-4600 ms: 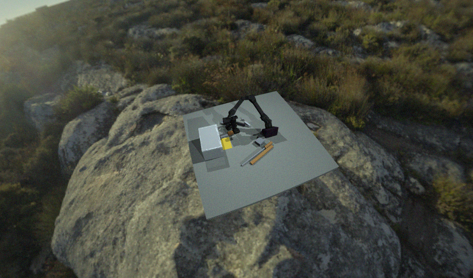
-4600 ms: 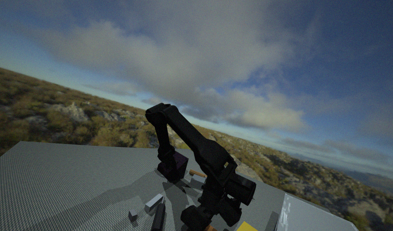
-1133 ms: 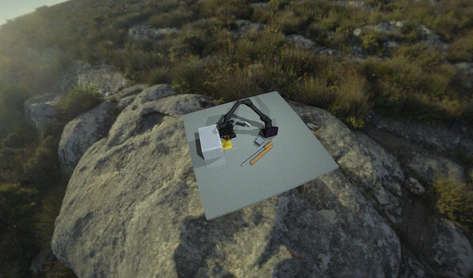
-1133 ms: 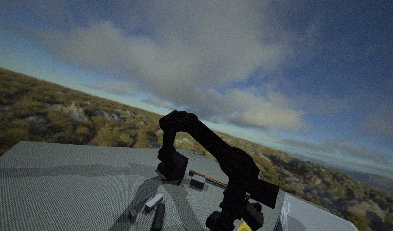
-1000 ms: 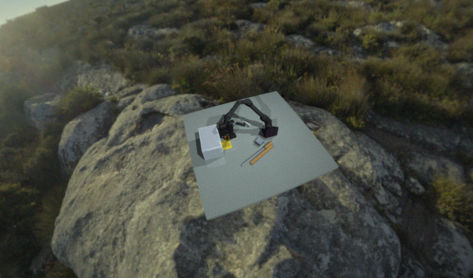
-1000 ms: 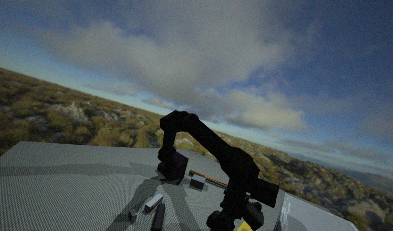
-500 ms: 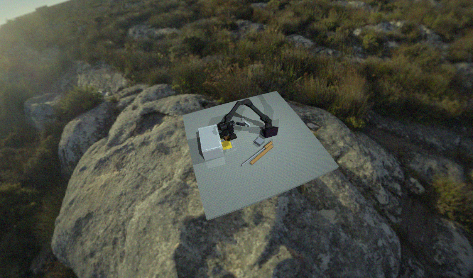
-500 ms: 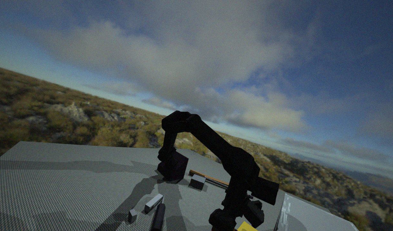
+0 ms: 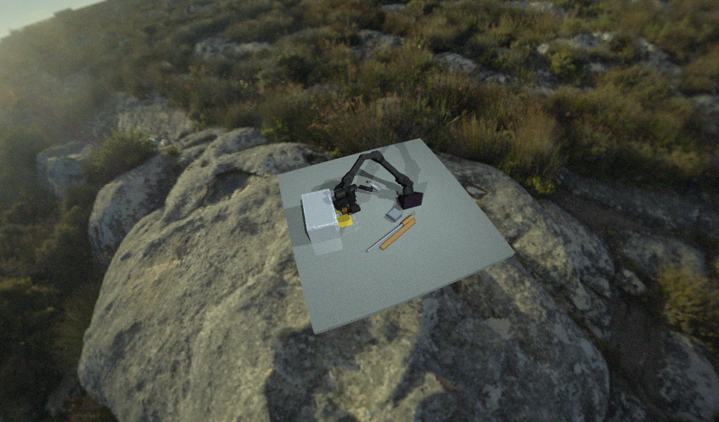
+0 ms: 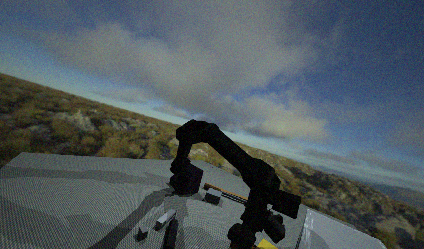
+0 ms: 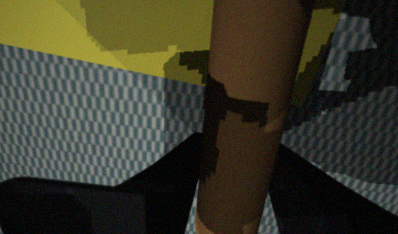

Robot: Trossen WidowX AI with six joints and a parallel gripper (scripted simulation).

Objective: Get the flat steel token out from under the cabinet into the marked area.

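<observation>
My gripper tip is 23 cm past the grey bar and 11 cm to the left of it. Also, from my gripper tip: grey block (24 cm behind, 17 cm to the left, 1 cm above); then small grey cube (22 cm behind, 20 cm to the right); then wooden stick (32 cm to the left, 19 cm behind).
</observation>
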